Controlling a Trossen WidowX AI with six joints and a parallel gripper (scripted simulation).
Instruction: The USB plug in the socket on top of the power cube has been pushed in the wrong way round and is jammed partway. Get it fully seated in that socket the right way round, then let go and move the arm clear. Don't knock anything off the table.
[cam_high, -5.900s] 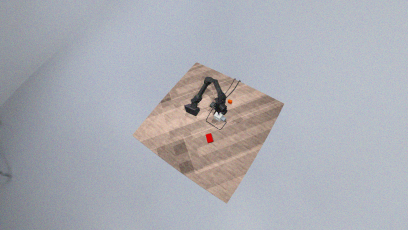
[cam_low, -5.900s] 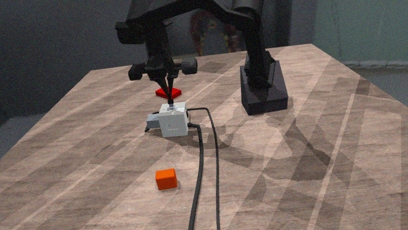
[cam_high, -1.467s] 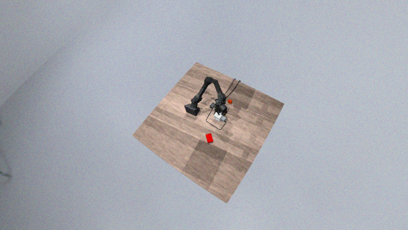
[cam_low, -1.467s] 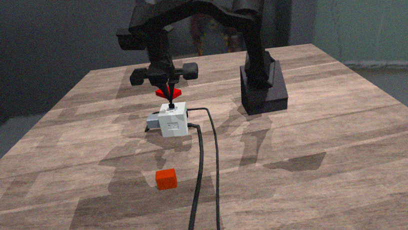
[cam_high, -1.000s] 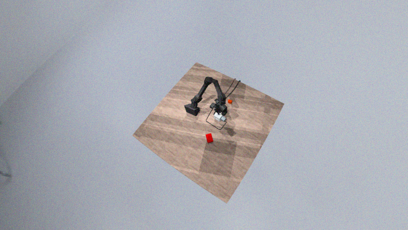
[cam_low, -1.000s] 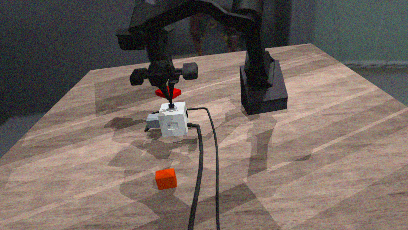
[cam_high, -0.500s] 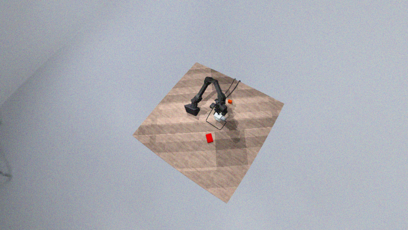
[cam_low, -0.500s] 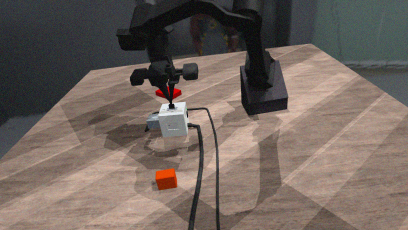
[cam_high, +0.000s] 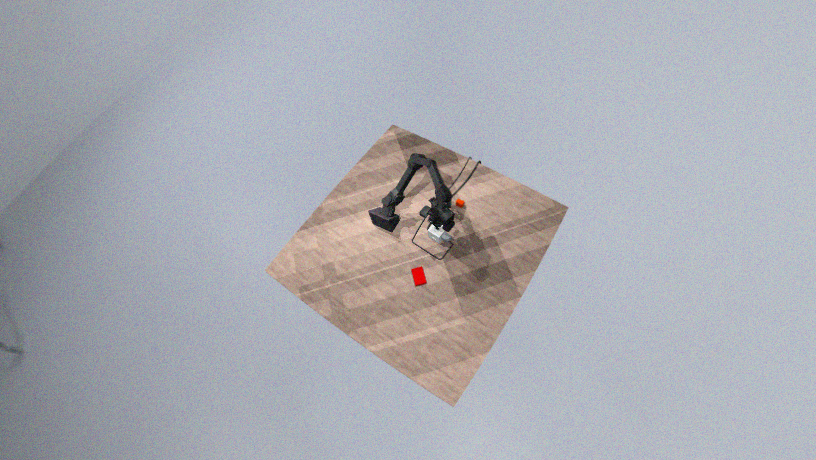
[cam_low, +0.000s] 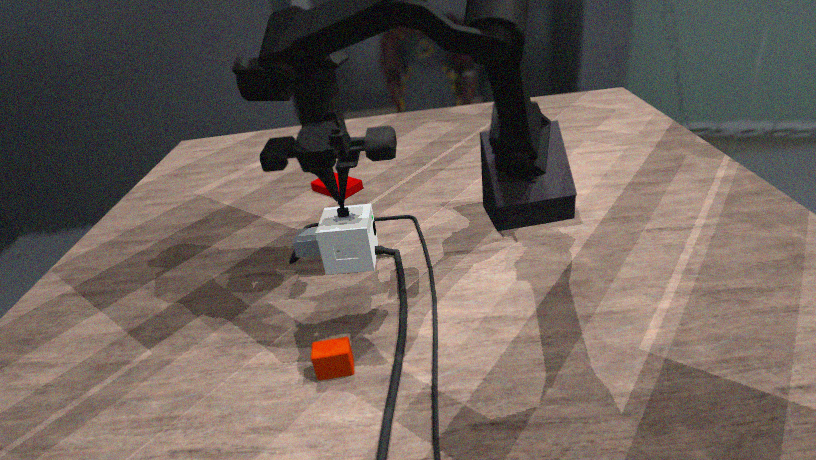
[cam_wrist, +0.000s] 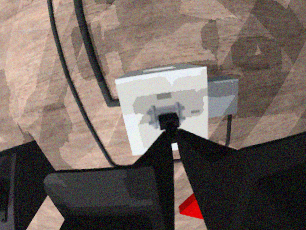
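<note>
Now: the black USB plug 20 mm below my gripper tip. Round my gripper tip: red flat block: 50 mm ahead, 260 mm to the right, 90 mm below; orange block: 240 mm to the left, 90 mm below.
</note>
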